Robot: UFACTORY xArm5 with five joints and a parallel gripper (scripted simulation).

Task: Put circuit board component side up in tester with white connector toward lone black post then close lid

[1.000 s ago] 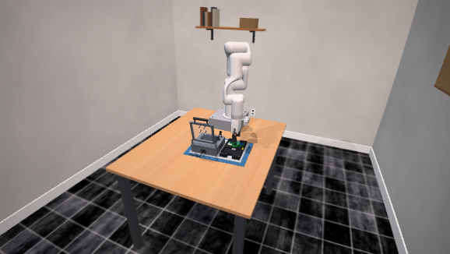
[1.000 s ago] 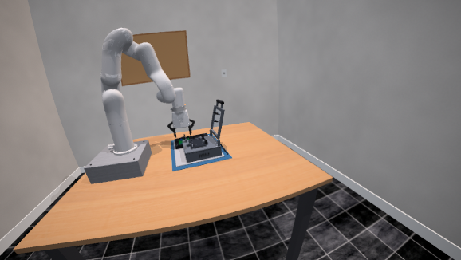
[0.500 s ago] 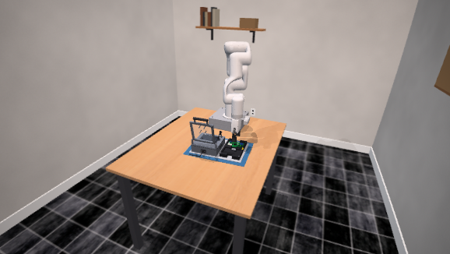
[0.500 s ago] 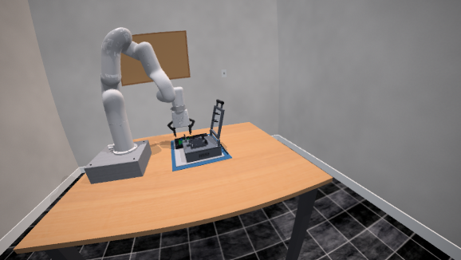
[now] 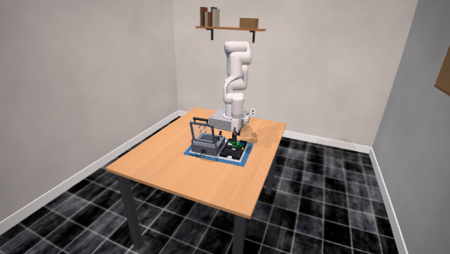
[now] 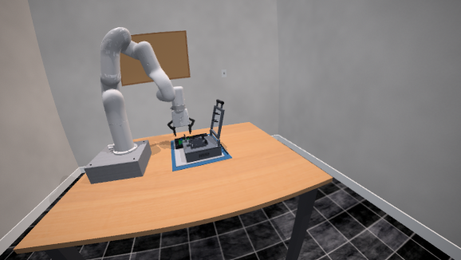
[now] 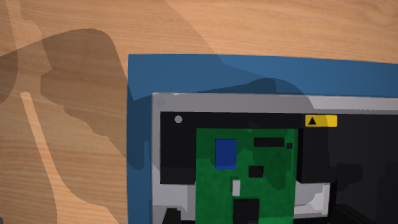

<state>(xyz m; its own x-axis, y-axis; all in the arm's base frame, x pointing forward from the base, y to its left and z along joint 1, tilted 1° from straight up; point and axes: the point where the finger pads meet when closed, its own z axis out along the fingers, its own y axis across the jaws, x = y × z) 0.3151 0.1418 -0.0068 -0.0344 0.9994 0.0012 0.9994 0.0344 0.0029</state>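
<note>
The green circuit board lies 6 cm below my hand. Also, from my hand: clear-windowed lid 19 cm ahead, 16 cm to the right, 11 cm above; then tester 10 cm ahead, 13 cm to the right, 4 cm above.
</note>
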